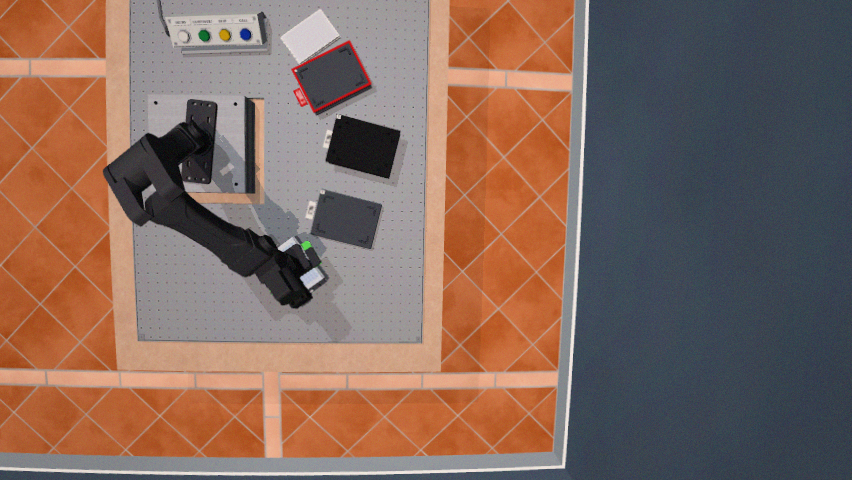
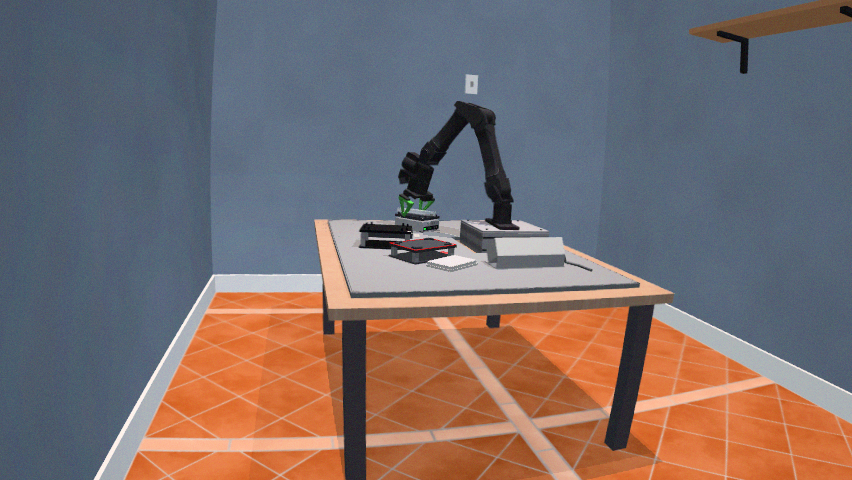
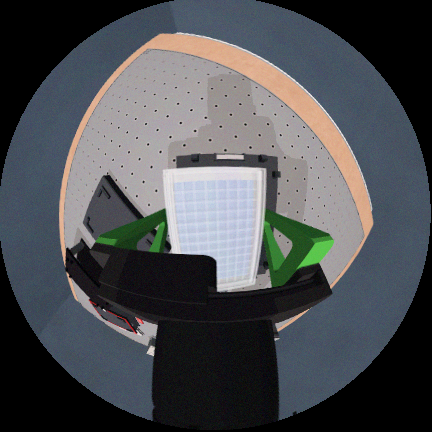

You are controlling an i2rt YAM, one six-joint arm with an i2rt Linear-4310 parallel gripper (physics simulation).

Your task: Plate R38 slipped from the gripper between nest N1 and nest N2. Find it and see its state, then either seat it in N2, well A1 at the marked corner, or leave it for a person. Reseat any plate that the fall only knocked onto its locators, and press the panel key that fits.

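Frame: origin at the arm's base, x up, y right, z ahead, level; millimetres.
Where they show: gripper, fingertip midpoint: (image 2: 411, 214) (image 3: 213, 212); arm's base at its link origin: (image 1: 200, 142) (image 2: 501, 225).
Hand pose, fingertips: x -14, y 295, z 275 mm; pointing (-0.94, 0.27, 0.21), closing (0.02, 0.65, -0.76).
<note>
Each offset is from my fingertips to the centre of the thing. "spot": to the spot under its first point.
My gripper (image 1: 301, 264) (image 2: 415, 206) (image 3: 213, 212) is open, and its green fingers stand on either side of a white well plate {dy -13, dx +19, dz -16 mm} (image 1: 314, 278) (image 2: 424, 213) (image 3: 217, 209) without gripping it. This plate rests on a dark nest {spot: dy +20, dx +1, dz +52 mm} (image 3: 185, 162) near the table's front and sits shifted to one side of it. A second white plate {dy -600, dx -47, dz -48 mm} (image 1: 309, 34) (image 2: 451, 262) lies flat on the table top beside a red-edged nest {dy -498, dx -31, dz +22 mm} (image 1: 332, 76) (image 2: 422, 245). A black plate {dy -333, dx -20, dz +121 mm} (image 1: 363, 146) (image 2: 384, 229) sits on the nest in the middle. A grey nest {dy -144, dx -42, dz +94 mm} (image 1: 346, 218) (image 3: 106, 205) stands empty.
The key panel {dy -579, dx -12, dz -269 mm} (image 1: 214, 30) (image 2: 527, 251) with white, green, yellow and blue keys stands at the table's far end. The arm's base block (image 1: 198, 143) (image 2: 503, 230) is beside it. The table's wooden rim {spot: dy +249, dx -67, dz -55 mm} (image 1: 279, 354) runs all round the perforated top.
</note>
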